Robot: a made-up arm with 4 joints. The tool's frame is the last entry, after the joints.
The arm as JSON. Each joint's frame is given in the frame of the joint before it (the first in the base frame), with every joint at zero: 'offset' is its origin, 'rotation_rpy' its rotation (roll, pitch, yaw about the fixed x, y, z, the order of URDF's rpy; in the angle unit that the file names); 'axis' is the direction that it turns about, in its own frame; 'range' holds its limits. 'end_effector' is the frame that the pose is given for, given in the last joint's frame.
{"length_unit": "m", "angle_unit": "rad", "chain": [
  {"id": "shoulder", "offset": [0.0, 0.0, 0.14], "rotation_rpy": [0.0, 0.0, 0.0], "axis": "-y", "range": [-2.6, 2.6]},
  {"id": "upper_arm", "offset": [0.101, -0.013, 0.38], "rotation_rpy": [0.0, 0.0, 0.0], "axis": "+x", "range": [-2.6, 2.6]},
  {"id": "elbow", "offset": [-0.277, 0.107, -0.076], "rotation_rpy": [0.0, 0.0, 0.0], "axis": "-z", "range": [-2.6, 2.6]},
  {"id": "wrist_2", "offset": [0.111, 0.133, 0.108], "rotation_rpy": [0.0, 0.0, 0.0], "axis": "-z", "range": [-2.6, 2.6]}
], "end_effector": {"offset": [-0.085, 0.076, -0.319], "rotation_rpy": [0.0, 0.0, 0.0]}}
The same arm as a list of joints. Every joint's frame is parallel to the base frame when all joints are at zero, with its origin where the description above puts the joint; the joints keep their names.
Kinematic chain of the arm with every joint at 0, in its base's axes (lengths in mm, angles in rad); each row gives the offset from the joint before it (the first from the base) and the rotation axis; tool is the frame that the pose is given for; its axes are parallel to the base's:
shoulder: xyz 0.0 0.0 140.0 axis -y
upper_arm: xyz 101.0 -13.0 380.0 axis +x
elbow: xyz -277.0 107.0 -76.0 axis -z
wrist_2: xyz 111.0 133.0 108.0 axis -z
tool: xyz -85.0 76.0 -319.0
Joint limits (rad, base to tool): -2.6000..2.6000 -2.6000..2.6000 -2.6000..2.6000 -2.6000..2.6000

